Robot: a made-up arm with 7 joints. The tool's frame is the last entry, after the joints. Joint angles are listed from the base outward. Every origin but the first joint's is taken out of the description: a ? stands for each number. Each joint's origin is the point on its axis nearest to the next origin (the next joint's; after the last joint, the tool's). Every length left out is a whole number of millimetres.
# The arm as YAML. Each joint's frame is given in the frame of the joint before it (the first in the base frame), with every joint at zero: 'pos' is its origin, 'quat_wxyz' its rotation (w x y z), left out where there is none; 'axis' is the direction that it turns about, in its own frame. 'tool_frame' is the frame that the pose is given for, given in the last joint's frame.
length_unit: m
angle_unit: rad
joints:
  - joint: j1
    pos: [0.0, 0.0, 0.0]
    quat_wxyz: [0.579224, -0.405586, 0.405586, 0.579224]
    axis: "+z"
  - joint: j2
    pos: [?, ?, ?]
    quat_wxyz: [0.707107, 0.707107, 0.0, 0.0]
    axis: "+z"
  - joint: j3
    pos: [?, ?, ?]
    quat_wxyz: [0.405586, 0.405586, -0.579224, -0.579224]
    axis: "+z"
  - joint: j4
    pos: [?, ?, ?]
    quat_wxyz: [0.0, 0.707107, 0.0, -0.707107]
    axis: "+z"
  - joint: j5
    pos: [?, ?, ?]
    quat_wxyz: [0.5, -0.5, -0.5, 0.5]
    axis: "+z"
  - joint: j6
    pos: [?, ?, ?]
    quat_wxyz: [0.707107, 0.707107, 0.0, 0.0]
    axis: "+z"
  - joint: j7
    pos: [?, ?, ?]
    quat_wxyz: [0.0, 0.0, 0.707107, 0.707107]
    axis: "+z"
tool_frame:
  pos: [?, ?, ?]
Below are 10 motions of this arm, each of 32 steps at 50 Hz.
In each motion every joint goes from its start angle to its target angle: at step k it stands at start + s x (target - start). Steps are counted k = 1, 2, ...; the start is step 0. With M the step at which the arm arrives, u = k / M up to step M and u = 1 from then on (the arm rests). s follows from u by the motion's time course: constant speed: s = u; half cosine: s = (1 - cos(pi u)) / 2; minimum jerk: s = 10 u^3 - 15 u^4 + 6 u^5.
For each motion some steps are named. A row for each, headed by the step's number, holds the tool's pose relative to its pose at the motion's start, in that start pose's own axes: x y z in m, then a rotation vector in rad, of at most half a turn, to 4 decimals.
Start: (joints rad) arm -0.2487 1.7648 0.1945 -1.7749 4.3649 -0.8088 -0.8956
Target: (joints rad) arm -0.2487 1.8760 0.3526 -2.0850 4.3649 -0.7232 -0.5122
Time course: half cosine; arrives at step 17
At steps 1, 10, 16, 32:
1: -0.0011 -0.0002 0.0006 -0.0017 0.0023 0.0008
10: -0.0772 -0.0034 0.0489 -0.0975 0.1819 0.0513
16: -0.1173 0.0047 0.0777 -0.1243 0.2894 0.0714
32: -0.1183 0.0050 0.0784 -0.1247 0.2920 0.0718

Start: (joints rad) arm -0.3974 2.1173 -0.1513 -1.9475 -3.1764 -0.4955 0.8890
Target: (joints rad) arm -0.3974 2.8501 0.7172 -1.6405 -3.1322 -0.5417 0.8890
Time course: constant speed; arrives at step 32
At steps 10, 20, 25, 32:
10: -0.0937 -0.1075 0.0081 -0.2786 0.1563 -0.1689
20: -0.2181 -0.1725 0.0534 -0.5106 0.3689 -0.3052
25: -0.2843 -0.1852 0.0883 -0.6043 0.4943 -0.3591
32: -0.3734 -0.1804 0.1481 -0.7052 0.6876 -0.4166

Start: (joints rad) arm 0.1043 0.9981 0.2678 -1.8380 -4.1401 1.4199 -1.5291
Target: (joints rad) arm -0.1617 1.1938 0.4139 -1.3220 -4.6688 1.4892 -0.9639
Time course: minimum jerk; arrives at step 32
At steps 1, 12, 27, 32:
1: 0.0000 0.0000 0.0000 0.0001 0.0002 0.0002
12: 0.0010 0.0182 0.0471 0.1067 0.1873 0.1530
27: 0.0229 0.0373 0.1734 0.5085 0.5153 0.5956
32: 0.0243 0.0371 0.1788 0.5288 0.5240 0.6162

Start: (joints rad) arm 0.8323 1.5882 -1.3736 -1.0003 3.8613 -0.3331 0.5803
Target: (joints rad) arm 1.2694 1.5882 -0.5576 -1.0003 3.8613 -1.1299 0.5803
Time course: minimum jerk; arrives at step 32
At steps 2, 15, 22, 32:
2: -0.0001 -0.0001 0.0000 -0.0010 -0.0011 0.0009
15: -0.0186 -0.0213 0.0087 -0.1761 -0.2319 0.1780
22: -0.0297 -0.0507 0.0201 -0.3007 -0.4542 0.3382
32: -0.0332 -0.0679 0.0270 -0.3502 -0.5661 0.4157

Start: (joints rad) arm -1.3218 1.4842 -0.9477 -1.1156 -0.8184 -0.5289 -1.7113
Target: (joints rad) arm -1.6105 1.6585 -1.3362 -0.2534 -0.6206 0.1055 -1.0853
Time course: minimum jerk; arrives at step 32
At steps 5, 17, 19, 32:
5: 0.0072 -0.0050 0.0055 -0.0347 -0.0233 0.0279
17: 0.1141 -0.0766 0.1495 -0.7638 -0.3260 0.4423
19: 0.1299 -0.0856 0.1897 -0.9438 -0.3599 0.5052
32: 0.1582 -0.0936 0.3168 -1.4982 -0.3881 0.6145

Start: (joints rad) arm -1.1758 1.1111 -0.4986 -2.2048 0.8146 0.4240 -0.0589
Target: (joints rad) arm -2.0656 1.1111 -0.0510 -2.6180 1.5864 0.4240 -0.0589
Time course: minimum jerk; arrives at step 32
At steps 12, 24, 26, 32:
12: 0.1279 0.0030 0.0320 -0.0684 -0.3107 -0.0763
24: 0.2972 -0.1065 0.1933 -0.4198 -0.8462 -0.4261
26: 0.3011 -0.1206 0.2092 -0.4577 -0.8775 -0.4691
32: 0.3029 -0.1332 0.2231 -0.4916 -0.9028 -0.5091

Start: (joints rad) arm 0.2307 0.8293 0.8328 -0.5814 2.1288 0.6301 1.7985
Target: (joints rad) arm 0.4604 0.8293 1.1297 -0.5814 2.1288 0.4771 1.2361
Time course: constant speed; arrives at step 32
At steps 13, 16, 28, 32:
13: -0.0098 -0.0391 0.0430 -0.1681 0.0417 -0.2077
16: -0.0125 -0.0475 0.0535 -0.2083 0.0465 -0.2562
28: -0.0249 -0.0785 0.0972 -0.3731 0.0476 -0.4510
32: -0.0295 -0.0878 0.1123 -0.4291 0.0415 -0.5158

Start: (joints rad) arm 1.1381 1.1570 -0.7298 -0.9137 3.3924 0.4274 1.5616
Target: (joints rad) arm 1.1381 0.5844 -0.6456 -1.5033 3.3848 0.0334 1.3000
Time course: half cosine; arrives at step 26
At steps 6, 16, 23, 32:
6: 0.0335 0.0373 -0.0281 0.0636 -0.0272 0.0327
16: 0.1363 0.2393 -0.0912 0.3537 -0.1075 0.1678
23: 0.1552 0.3527 -0.0853 0.5099 -0.1210 0.2352
32: 0.1557 0.3650 -0.0831 0.5273 -0.1212 0.2427

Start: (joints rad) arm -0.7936 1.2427 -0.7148 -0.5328 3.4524 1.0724 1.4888
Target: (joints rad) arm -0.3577 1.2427 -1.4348 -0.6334 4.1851 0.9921 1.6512
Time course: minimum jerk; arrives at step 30
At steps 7, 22, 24, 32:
7: 0.0213 -0.0028 0.0144 -0.0330 -0.0351 0.0583
22: 0.1793 0.0158 0.2178 -0.5014 -0.3061 0.5610
24: 0.1871 0.0216 0.2387 -0.5519 -0.3234 0.5955
32: 0.1934 0.0274 0.2579 -0.5993 -0.3384 0.6254

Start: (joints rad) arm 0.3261 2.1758 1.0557 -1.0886 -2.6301 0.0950 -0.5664
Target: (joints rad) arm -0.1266 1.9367 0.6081 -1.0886 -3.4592 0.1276 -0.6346
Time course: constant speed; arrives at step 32
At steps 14, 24, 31, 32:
14: 0.0480 0.0141 0.0336 0.0619 -0.0710 -0.3693
24: 0.0734 0.0332 0.0567 0.1325 -0.0966 -0.6077
31: 0.0858 0.0504 0.0711 0.1894 -0.0977 -0.7633
32: 0.0872 0.0531 0.0730 0.1978 -0.0967 -0.7848

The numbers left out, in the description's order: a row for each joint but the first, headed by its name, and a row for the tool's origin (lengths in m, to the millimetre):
j2: 0.0 0.0 0.0
j3: 0.222 -0.081 0.0
j4: 0.0 0.026 0.0
j5: 0.357 0.043 0.0
j6: 0.0 0.0 0.0
j7: 0.0 0.0 0.0
tool: 0.0 0.0 0.0

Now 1 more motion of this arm.
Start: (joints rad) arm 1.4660 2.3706 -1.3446 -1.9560 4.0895 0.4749 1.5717
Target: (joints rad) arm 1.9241 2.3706 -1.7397 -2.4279 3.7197 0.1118 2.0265
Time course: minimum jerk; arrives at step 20
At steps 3, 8, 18, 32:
3: 0.0082 -0.0031 0.0008 -0.0194 -0.0241 0.0172
8: 0.0967 -0.0279 0.0215 -0.2349 -0.2698 0.2051
18: 0.2683 -0.0086 0.1270 -0.7382 -0.7155 0.6270
32: 0.2700 -0.0076 0.1285 -0.7446 -0.7201 0.6322

